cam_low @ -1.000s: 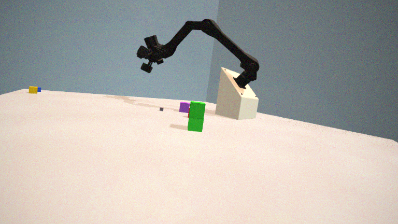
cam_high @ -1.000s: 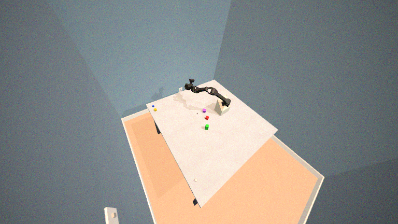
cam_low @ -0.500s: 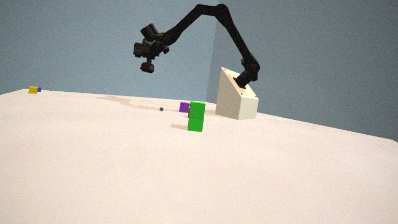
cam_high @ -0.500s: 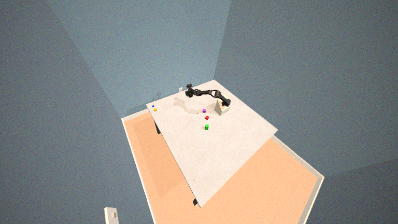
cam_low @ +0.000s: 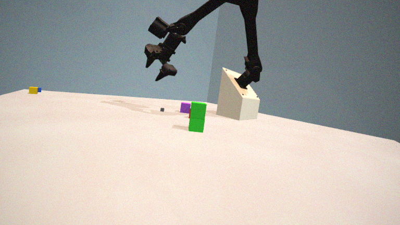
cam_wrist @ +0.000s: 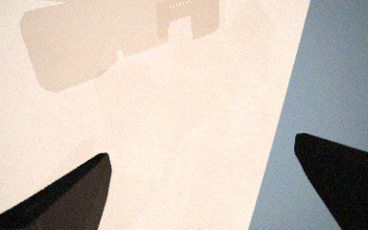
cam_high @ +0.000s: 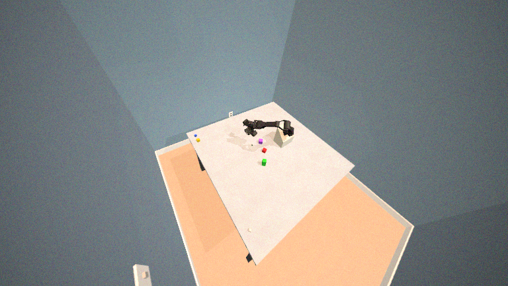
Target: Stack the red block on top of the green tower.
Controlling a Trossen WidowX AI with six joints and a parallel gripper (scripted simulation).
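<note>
Now: the red block 25 cm to the left of my gripper tip, 13 cm below it and 7 cm behind it. Also, from my gripper tip: small dark cube 14 cm below, 12 cm to the left, 1 cm behind; then purple block 14 cm to the left, 13 cm below, 11 cm behind; then yellow block 44 cm ahead, 24 cm to the right, 13 cm below.
</note>
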